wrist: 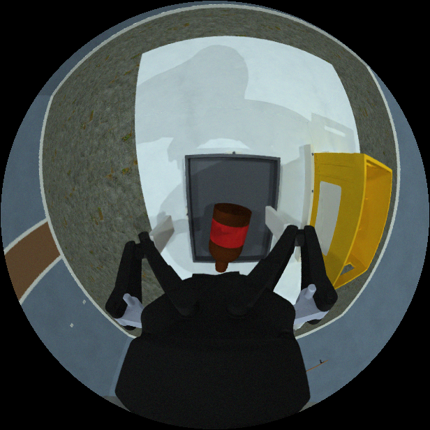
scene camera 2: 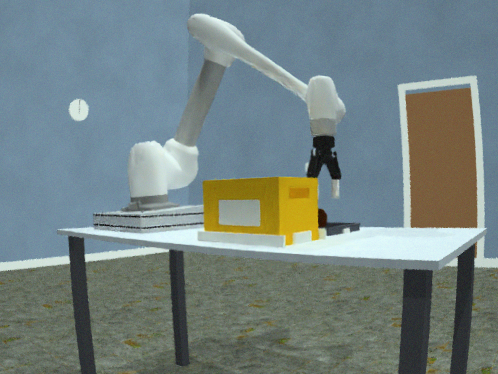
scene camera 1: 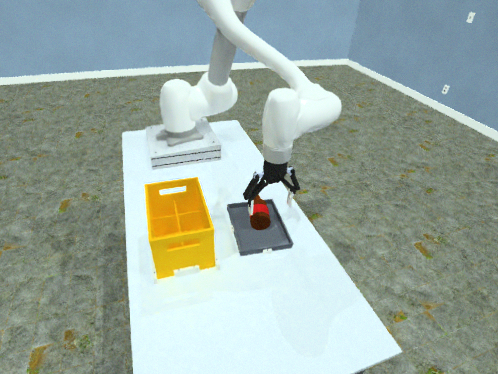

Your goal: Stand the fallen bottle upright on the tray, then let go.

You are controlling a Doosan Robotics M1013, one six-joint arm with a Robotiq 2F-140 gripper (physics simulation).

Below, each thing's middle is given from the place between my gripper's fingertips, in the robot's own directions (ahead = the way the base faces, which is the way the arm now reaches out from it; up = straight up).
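Brown bottle [wrist: 230, 222]: 7 cm below my hand, 8 cm behind it.
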